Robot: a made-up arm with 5 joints.
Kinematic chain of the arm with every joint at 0, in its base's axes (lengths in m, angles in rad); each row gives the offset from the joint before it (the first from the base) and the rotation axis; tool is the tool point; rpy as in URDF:
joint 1: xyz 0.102 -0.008 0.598 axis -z
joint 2: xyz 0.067 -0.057 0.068 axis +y
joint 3: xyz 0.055 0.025 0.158 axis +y
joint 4: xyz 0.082 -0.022 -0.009 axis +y
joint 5: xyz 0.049 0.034 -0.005 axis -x
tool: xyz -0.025 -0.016 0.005 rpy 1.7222 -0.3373 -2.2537
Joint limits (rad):
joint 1: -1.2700..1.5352
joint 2: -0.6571..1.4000
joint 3: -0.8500..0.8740
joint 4: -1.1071..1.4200
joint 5: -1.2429..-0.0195
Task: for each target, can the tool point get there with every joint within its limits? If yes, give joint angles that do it. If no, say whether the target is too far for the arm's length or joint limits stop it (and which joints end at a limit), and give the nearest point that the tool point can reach.
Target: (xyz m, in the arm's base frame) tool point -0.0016 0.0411 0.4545
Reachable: no: joint limits stop it (at a limit: joint 1, joint 2, joint 3, joint 5) | nearest point 0.1746 0.1251 0.5627 | short by 0.223 m
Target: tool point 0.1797 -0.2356 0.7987
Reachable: yes | joints 1.1122 0.1332 -0.3587 0.6715 -1.1487
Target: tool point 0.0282 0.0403 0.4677
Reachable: no: joint limits stop it (at a limit: joint 1, joint 2, joint 3, joint 5) | nearest point 0.1744 0.1247 0.5634 | short by 0.194 m
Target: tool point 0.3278 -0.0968 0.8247
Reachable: yes | joints 0.2399 0.0989 -0.4920 0.4005 -1.0189
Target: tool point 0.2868 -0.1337 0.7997
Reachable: yes | joints 0.4378 -0.0372 0.0895 0.0171 -0.6899
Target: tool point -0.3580 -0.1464 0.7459
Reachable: no: too far | nearest point 0.0699 -0.1386 0.7567 | short by 0.428 m
